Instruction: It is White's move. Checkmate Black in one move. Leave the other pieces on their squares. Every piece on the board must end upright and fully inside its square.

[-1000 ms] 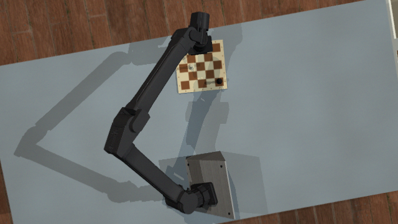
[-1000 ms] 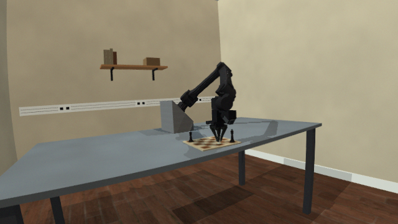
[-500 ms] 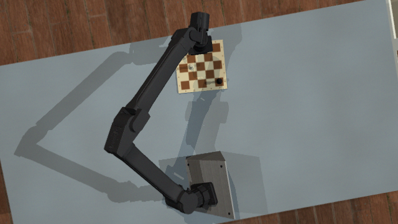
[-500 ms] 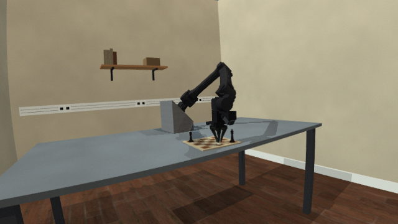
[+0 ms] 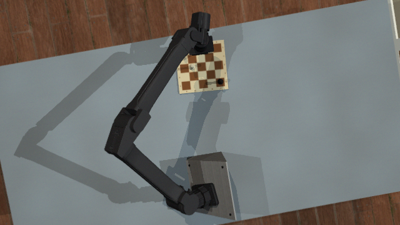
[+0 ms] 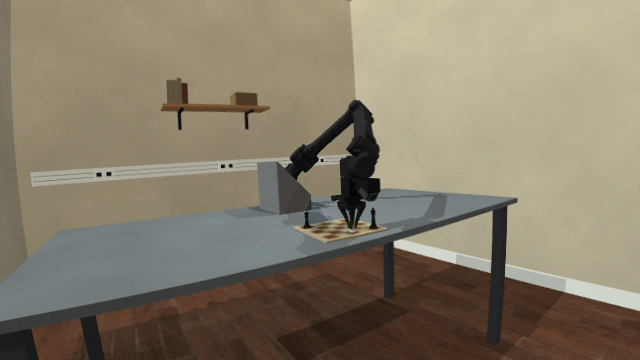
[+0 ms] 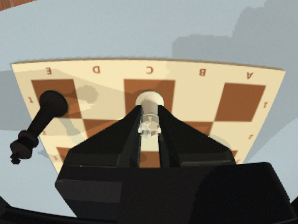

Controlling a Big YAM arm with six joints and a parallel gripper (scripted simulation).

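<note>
My gripper is now right at the short white piece. Also, from my hand: black chess piece: 80 mm to the left, 10 mm ahead, 10 mm above; then small chessboard: 70 mm behind, 20 mm below, 10 mm to the left; then tall white piece: 60 mm behind, 50 mm to the left, 10 mm above.
</note>
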